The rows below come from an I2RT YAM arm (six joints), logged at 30 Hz.
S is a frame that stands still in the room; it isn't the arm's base.
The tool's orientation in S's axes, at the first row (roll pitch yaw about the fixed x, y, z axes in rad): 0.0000 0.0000 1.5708
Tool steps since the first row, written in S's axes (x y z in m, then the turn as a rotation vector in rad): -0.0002 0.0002 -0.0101 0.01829 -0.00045 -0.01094; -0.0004 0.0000 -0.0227 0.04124 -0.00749 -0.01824; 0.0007 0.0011 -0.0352 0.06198 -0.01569 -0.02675; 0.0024 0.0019 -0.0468 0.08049 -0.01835 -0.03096; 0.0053 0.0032 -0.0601 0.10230 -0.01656 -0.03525; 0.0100 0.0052 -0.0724 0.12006 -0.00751 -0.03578; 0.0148 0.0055 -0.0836 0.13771 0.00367 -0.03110; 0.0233 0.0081 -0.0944 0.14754 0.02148 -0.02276; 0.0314 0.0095 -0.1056 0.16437 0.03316 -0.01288; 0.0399 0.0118 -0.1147 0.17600 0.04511 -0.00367; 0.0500 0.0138 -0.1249 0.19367 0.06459 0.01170; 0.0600 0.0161 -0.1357 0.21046 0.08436 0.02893; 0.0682 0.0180 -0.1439 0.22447 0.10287 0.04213
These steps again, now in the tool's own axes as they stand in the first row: 0.0002 0.0002 -0.0101 -0.00045 -0.01829 -0.01094; 0.0000 0.0004 -0.0227 -0.00749 -0.04124 -0.01824; 0.0011 -0.0007 -0.0352 -0.01569 -0.06198 -0.02675; 0.0019 -0.0024 -0.0468 -0.01835 -0.08049 -0.03096; 0.0032 -0.0053 -0.0601 -0.01656 -0.10230 -0.03525; 0.0052 -0.0100 -0.0724 -0.00751 -0.12006 -0.03578; 0.0055 -0.0148 -0.0836 0.00367 -0.13771 -0.03110; 0.0081 -0.0233 -0.0944 0.02148 -0.14754 -0.02276; 0.0095 -0.0314 -0.1056 0.03316 -0.16437 -0.01288; 0.0118 -0.0399 -0.1147 0.04511 -0.17600 -0.00367; 0.0138 -0.0500 -0.1249 0.06459 -0.19367 0.01170; 0.0161 -0.0600 -0.1357 0.08436 -0.21046 0.02893; 0.0180 -0.0682 -0.1439 0.10287 -0.22447 0.04213
